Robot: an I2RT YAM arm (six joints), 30 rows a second.
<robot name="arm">
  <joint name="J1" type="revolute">
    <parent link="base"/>
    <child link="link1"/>
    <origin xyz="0 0 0.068" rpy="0 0 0"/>
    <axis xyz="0 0 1"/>
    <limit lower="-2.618" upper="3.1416"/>
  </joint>
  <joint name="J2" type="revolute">
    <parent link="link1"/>
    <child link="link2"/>
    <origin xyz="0.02 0.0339 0.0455" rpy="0 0 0"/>
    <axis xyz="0 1 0"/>
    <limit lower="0" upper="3.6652"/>
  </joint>
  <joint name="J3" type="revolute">
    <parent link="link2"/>
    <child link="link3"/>
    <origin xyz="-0.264 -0.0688 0" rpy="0 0 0"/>
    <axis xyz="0 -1 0"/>
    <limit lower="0" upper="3.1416"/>
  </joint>
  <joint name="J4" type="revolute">
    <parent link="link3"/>
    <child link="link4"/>
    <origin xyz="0.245 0.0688 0.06" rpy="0 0 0"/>
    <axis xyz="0 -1 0"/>
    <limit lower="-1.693" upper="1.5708"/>
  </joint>
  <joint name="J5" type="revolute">
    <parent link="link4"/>
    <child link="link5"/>
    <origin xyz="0.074 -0.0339 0.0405" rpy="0 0 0"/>
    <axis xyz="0 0 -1"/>
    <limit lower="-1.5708" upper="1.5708"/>
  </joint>
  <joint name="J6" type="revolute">
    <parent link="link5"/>
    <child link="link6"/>
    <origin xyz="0.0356 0 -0.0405" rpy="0 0 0"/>
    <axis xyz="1 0 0"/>
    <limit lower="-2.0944" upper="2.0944"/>
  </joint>
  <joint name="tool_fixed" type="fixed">
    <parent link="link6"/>
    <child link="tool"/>
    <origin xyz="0 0 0" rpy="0 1.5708 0"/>
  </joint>
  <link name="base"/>
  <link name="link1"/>
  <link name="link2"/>
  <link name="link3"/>
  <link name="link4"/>
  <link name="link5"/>
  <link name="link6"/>
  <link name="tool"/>
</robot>
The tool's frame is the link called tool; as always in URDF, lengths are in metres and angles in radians.
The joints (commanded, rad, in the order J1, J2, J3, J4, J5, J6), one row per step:
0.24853, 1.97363, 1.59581, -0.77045, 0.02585, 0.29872
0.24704, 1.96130, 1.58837, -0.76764, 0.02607, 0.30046
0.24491, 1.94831, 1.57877, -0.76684, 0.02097, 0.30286
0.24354, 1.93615, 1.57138, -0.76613, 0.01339, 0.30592
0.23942, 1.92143, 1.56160, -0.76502, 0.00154, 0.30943
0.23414, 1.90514, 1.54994, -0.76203, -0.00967, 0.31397
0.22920, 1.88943, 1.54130, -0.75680, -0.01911, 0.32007
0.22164, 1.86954, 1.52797, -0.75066, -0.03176, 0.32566
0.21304, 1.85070, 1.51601, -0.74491, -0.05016, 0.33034
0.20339, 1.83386, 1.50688, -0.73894, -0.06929, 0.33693
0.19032, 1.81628, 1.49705, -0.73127, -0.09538, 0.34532
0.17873, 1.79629, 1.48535, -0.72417, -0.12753, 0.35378
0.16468, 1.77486, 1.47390, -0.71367, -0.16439, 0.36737
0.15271, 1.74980, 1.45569, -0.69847, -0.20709, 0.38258
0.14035, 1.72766, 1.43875, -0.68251, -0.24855, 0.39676
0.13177, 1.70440, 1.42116, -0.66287, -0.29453, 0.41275
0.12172, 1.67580, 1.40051, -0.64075, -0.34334, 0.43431
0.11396, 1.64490, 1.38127, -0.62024, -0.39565, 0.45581
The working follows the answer.
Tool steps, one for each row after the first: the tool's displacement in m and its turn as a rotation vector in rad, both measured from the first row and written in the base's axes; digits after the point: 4 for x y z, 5 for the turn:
-0.0019, -0.0011, 0.0028, 0.00240, -0.00738, -0.00316
-0.0043, -0.0024, 0.0052, 0.00890, -0.01012, -0.00536
-0.0064, -0.0033, 0.0078, 0.01816, -0.01349, -0.00632
-0.0089, -0.0052, 0.0106, 0.03147, -0.01645, -0.00860
-0.0116, -0.0076, 0.0136, 0.04496, -0.02102, -0.01313
-0.0136, -0.0098, 0.0173, 0.05863, -0.03039, -0.01928
-0.0166, -0.0132, 0.0212, 0.07488, -0.03959, -0.02604
-0.0193, -0.0166, 0.0250, 0.09561, -0.04764, -0.03031
-0.0213, -0.0202, 0.0289, 0.11786, -0.05648, -0.03671
-0.0233, -0.0249, 0.0329, 0.14701, -0.06559, -0.04455
-0.0262, -0.0288, 0.0372, 0.18122, -0.07337, -0.04772
-0.0289, -0.0335, 0.0422, 0.22233, -0.08463, -0.05459
-0.0328, -0.0372, 0.0467, 0.26911, -0.09559, -0.05689
-0.0362, -0.0410, 0.0506, 0.31370, -0.10606, -0.05831
-0.0399, -0.0431, 0.0548, 0.36328, -0.11834, -0.05351
-0.0446, -0.0458, 0.0601, 0.41777, -0.13303, -0.05113
-0.0501, -0.0475, 0.0664, 0.47474, -0.14763, -0.04227

Tool pose at each row, in the base's axes (x y z in m, rotation vector in rad; rounded; the steps above come from the unrounded poses):
0.4057, 0.1020, 0.2218, 0.07593, 2.72419, 0.12402
0.4038, 0.1009, 0.2246, 0.08032, 2.71650, 0.12642
0.4014, 0.0996, 0.2270, 0.08492, 2.71331, 0.13464
0.3993, 0.0987, 0.2296, 0.08859, 2.70941, 0.14695
0.3968, 0.0968, 0.2324, 0.09522, 2.70553, 0.16434
0.3941, 0.0944, 0.2354, 0.10480, 2.69974, 0.18130
0.3920, 0.0922, 0.2391, 0.11615, 2.68891, 0.19791
0.3891, 0.0888, 0.2430, 0.12900, 2.67785, 0.21774
0.3864, 0.0854, 0.2468, 0.13981, 2.66754, 0.24423
0.3843, 0.0818, 0.2507, 0.15376, 2.65582, 0.27198
0.3823, 0.0771, 0.2547, 0.17147, 2.64251, 0.30838
0.3795, 0.0732, 0.2590, 0.18439, 2.62972, 0.35270
0.3767, 0.0685, 0.2640, 0.20365, 2.61125, 0.40464
0.3728, 0.0648, 0.2685, 0.21829, 2.59145, 0.46497
0.3695, 0.0610, 0.2724, 0.23109, 2.57147, 0.52225
0.3658, 0.0589, 0.2766, 0.23669, 2.54799, 0.58714
0.3611, 0.0562, 0.2819, 0.24636, 2.51914, 0.65677
0.3556, 0.0545, 0.2882, 0.24808, 2.48860, 0.73060

